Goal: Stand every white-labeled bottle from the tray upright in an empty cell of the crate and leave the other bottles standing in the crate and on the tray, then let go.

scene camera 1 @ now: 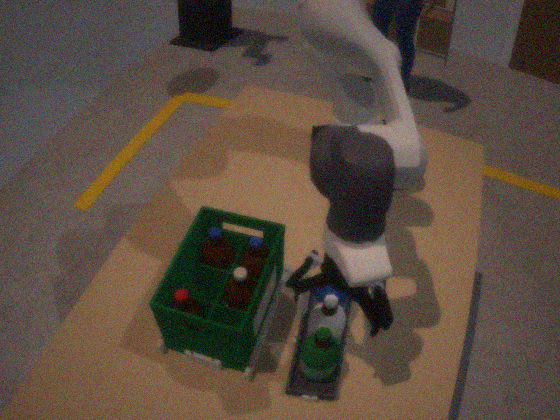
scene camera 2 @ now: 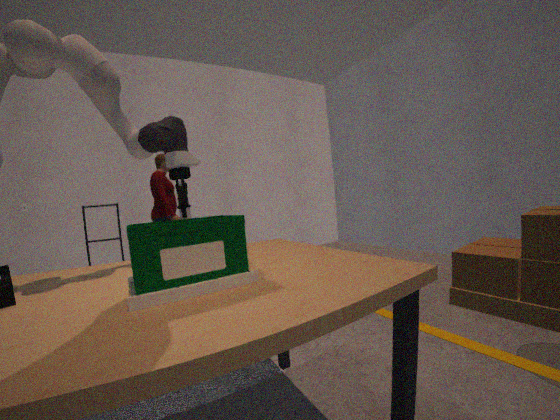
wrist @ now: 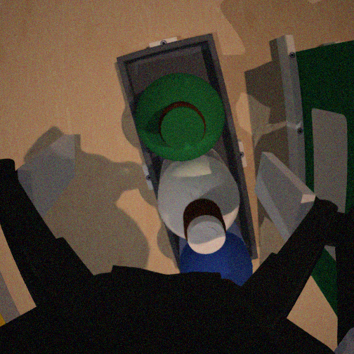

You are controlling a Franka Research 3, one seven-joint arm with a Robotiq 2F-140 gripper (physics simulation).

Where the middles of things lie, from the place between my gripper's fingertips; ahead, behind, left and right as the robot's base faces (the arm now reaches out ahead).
Labels:
Right now the green bottle (scene camera 1: 320,351) is 60 mm below my hand, 30 mm ahead of it and 10 mm to the right of it. Also, from my hand: white-capped bottle (scene camera 1: 239,290): 210 mm to the right, 60 mm below, 20 mm behind.

